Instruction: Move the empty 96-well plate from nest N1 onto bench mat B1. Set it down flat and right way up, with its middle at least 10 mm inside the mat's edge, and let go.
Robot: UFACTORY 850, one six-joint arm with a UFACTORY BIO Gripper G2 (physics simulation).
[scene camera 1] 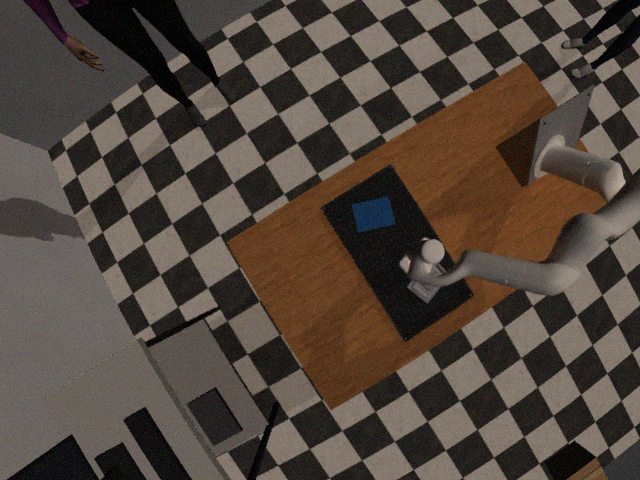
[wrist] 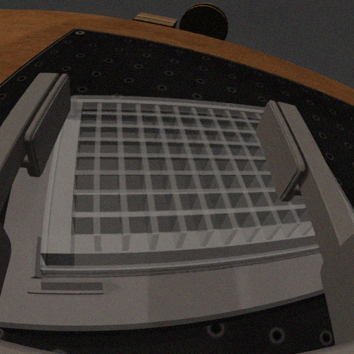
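The clear, empty 96-well plate [wrist: 150, 165] sits right way up on the pale grey nest N1 [wrist: 200, 292] [scene camera 1: 425, 295], its long side running across the wrist view. My gripper [wrist: 165, 137] [scene camera 1: 421, 269] is over it. The fingers are drawn in to a narrow part of their range and hold nothing; they overlap the plate's left and right ends in the wrist view. The right finger hides the plate's right end. The arm hides much of the nest in the scene view. The blue bench mat B1 [scene camera 1: 373, 214] lies flat towards the other end of the black board.
The black board [scene camera 1: 361, 248] [wrist: 45, 55], dotted with holes, lies on the wooden table [scene camera 1: 310, 294] [wrist: 30, 30]. My forearm [scene camera 1: 511, 269] reaches in from the right. An upright grey panel [scene camera 1: 563, 121] stands at the table's far right end.
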